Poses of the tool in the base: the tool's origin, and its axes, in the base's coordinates. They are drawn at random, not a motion.
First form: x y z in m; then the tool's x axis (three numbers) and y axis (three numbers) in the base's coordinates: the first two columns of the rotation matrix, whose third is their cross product.
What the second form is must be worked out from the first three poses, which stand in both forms.
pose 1, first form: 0.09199 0.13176 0.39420 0.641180 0.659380 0.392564 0.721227 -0.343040 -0.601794
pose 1, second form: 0.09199 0.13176 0.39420 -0.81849 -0.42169 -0.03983 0.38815
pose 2, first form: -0.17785 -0.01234 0.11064 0.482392 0.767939 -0.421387 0.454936 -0.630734 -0.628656
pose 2, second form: -0.17785 -0.01234 0.11064 -0.83168 -0.36759 0.35168 0.22251
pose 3, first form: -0.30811 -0.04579 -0.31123 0.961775 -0.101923 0.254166 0.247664 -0.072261 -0.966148
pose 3, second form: -0.30811 -0.04579 -0.31123 -0.72081 -0.05055 -0.12868 0.67920
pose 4, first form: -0.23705 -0.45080 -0.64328 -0.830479 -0.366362 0.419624 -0.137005 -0.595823 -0.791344
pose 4, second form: -0.23705 -0.45080 -0.64328 -0.28316 0.44442 -0.84719 0.06768
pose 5, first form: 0.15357 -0.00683 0.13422 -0.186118 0.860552 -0.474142 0.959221 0.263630 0.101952
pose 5, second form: 0.15357 -0.00683 0.13422 0.59682 0.76228 -0.10950 0.22527
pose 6, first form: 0.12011 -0.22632 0.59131 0.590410 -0.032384 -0.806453 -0.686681 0.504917 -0.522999
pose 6, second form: 0.12011 -0.22632 0.59131 -0.44990 0.39957 0.21245 0.76993
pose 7, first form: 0.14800 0.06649 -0.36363 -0.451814 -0.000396 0.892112 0.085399 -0.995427 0.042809
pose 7, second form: 0.14800 0.06649 -0.36363 -0.52293 -0.04064 -0.85103 0.02520
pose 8, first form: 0.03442 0.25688 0.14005 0.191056 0.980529 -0.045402 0.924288 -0.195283 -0.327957
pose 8, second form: 0.03442 0.25688 0.14005 -0.76321 -0.62395 0.12311 0.11421
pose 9, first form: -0.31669 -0.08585 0.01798 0.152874 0.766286 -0.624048 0.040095 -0.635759 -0.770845
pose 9, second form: -0.31669 -0.08585 0.01798 -0.69220 -0.29124 0.58202 0.31193
